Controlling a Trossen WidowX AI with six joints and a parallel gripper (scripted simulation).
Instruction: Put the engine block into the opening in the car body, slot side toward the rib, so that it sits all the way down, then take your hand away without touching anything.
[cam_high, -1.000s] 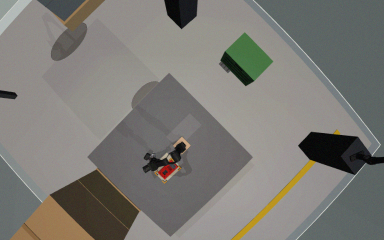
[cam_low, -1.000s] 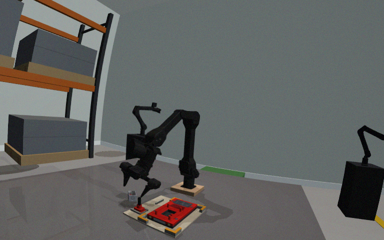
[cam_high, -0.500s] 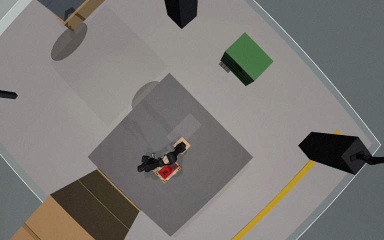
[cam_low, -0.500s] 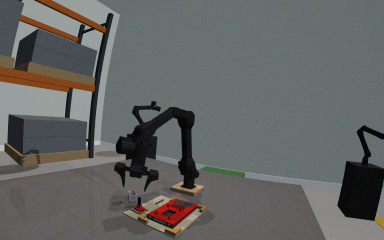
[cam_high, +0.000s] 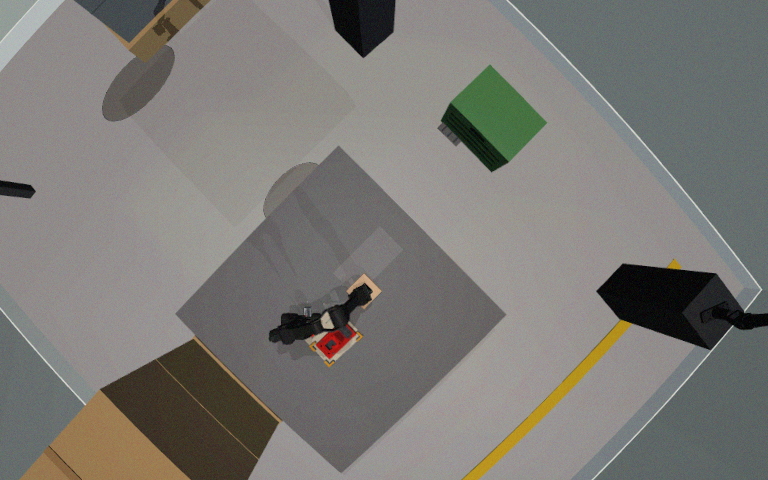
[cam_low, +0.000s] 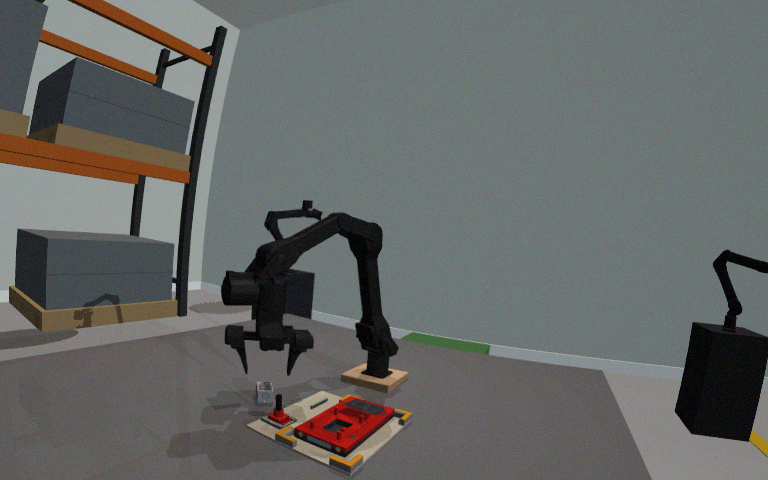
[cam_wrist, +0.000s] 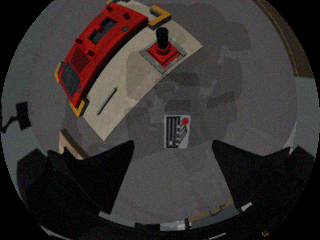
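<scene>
My gripper tip is 5 cm above the engine block. Round my gripper tip: black post: 7 cm ahead, 10 cm to the left, 2 cm below.
</scene>
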